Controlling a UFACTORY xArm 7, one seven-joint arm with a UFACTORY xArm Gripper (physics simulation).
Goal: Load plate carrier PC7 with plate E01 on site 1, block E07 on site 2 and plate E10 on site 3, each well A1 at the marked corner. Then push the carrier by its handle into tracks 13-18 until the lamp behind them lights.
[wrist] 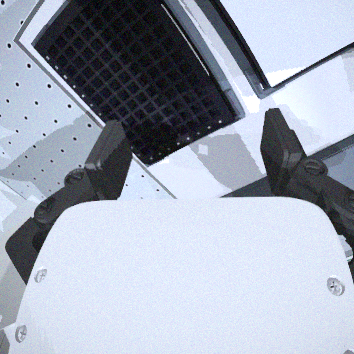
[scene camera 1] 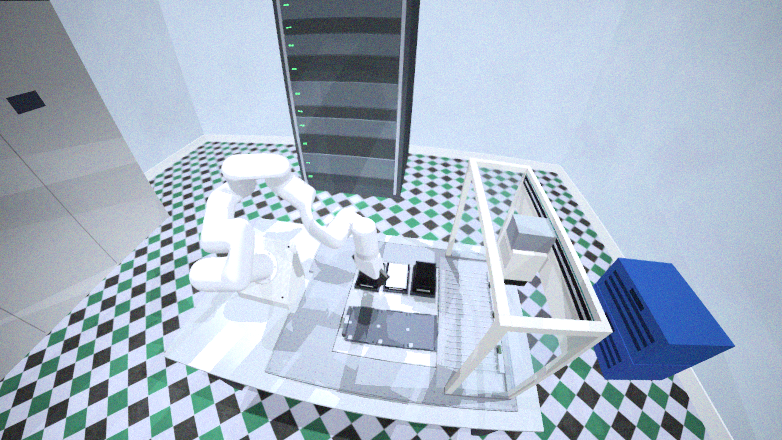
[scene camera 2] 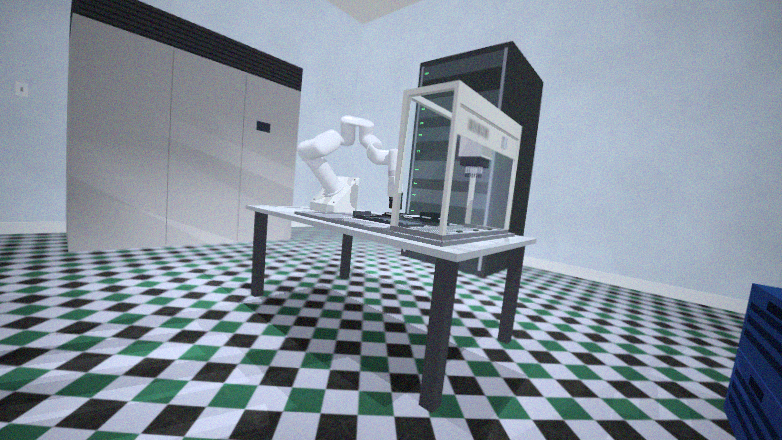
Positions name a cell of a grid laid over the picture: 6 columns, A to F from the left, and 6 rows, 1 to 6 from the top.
Observation:
The gripper (wrist: D3) is open and holds nothing. Also in view: a grey plate carrier (scene camera 1: D5).

